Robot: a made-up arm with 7 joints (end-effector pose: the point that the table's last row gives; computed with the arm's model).
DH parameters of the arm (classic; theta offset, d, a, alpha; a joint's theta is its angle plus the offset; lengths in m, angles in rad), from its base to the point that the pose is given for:
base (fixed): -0.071 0 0 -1.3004
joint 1: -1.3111 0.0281 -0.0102 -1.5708
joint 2: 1.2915 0 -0.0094 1.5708
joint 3: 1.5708 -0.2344 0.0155 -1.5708
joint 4: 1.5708 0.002 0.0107 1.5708
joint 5: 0 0.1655 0 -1.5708
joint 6: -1.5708 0 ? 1.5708
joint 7: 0 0 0 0
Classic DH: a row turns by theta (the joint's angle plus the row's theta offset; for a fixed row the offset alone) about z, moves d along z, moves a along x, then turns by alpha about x.
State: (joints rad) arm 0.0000 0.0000 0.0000 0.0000 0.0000 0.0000 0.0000
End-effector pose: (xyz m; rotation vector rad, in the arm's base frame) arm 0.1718 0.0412 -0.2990 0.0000 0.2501 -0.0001
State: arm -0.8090 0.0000 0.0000 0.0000 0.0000 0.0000 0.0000
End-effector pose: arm 0.3339 -0.0280 -0.0913 -0.0275 -0.5286 -0.2184
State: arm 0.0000 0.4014 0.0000 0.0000 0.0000 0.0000 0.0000
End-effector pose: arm 0.1777 0.1361 -0.2758 0.3993 0.2466 -0.0503
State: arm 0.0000 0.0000 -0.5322 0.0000 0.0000 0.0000 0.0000
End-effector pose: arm 0.1405 -0.0811 -0.2910 -0.0665 0.2441 -0.5295
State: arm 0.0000 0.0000 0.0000 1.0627 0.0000 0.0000 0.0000
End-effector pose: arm 0.0036 0.0412 -0.4531 0.0001 1.3128 -0.0001
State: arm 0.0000 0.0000 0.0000 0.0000 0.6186 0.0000 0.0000
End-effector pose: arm 0.1718 0.0412 -0.2990 0.6154 0.2420 -0.0775
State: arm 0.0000 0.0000 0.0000 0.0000 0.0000 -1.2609 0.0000
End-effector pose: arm 0.1458 0.0412 -0.2339 -0.0001 -1.0108 -0.0001
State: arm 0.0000 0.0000 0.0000 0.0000 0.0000 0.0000 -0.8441
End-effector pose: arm 0.1718 0.0412 -0.2990 -0.1055 0.2350 -0.8397
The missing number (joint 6, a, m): 0.0594
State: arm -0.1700 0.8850 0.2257 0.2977 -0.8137 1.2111 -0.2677
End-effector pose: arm 0.1785 0.2877 -0.2227 -0.3274 1.2746 0.0864
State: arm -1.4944 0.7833 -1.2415 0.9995 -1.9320 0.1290 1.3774
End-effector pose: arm 0.4380 0.1273 -0.0704 -0.1015 0.5065 1.2889
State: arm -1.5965 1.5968 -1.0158 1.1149 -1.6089 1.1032 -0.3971
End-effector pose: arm 0.2294 0.3833 0.0663 -0.5688 0.5873 0.2469
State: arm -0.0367 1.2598 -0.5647 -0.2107 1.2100 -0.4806 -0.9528
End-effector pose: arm 0.1385 0.1678 -0.2216 2.2384 0.6585 -2.0183
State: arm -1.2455 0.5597 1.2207 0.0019 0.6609 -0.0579 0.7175
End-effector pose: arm 0.2164 0.3029 0.0571 0.0538 -0.9850 2.0082
